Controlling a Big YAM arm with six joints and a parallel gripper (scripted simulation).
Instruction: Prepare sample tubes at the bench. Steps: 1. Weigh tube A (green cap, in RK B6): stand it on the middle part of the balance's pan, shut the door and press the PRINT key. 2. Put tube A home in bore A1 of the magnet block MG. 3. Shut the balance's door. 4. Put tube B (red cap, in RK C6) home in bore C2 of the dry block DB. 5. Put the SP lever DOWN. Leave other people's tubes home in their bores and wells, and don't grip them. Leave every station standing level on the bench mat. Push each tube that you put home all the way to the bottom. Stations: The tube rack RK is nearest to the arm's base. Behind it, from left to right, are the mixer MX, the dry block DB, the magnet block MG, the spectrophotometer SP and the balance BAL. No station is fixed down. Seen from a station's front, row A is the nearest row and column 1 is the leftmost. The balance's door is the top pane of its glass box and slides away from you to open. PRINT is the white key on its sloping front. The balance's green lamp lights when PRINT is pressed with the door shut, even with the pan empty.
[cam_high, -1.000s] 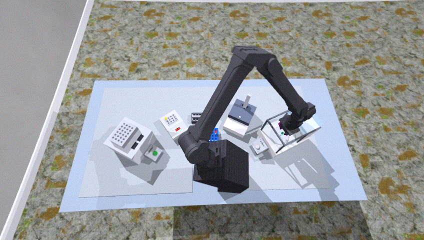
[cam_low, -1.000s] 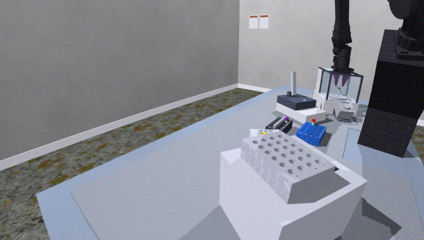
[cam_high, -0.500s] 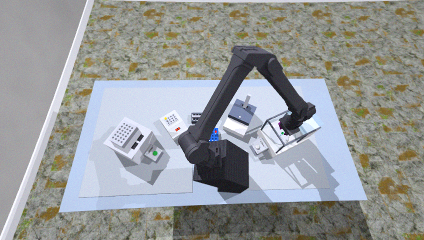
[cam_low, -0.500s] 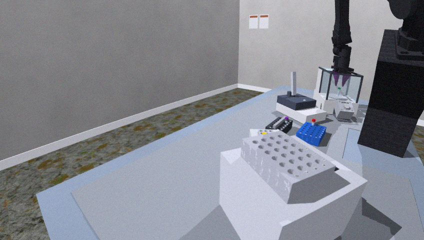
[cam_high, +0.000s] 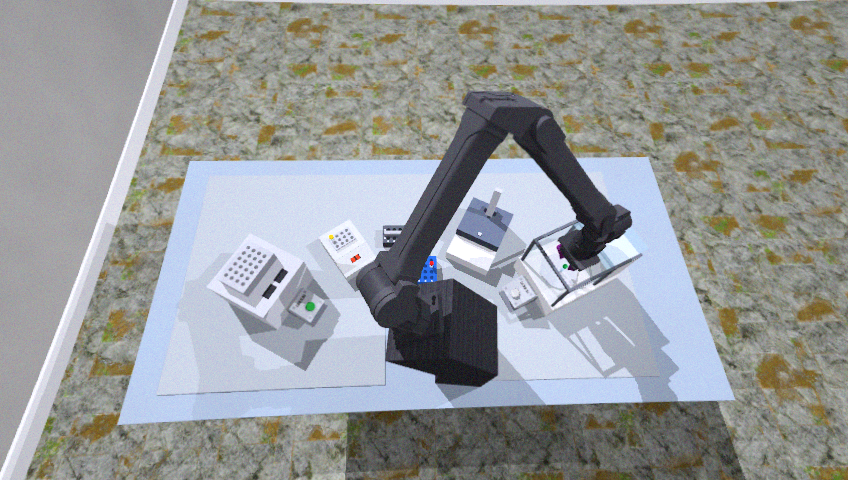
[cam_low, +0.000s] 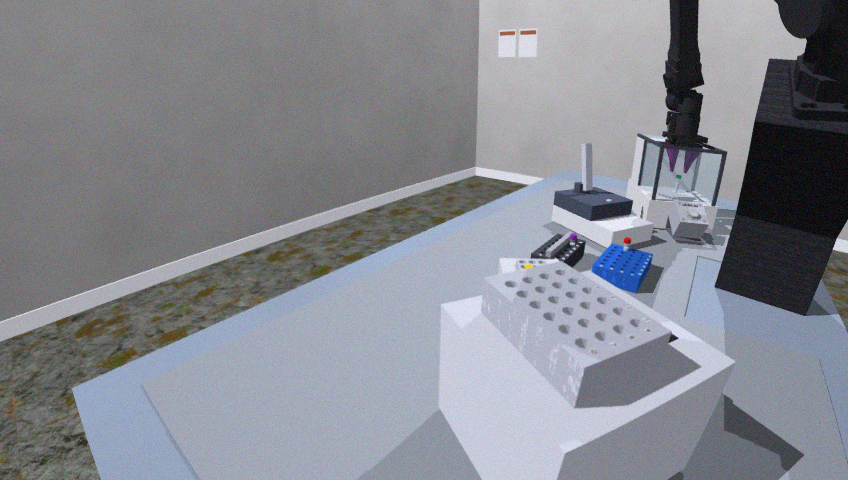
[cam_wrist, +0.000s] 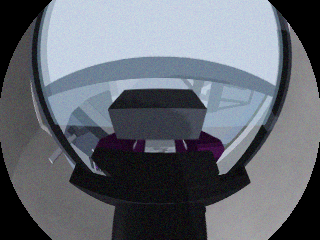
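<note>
Now: the balance door 80 mm to the right of my hand, 70 mm above it and 40 mm ahead of it. Round my hand: white print key: 140 mm to the left, 70 mm below, 60 mm behind; then SP lever: 200 mm ahead, 180 mm to the left; then round pan: 70 mm below.
</note>
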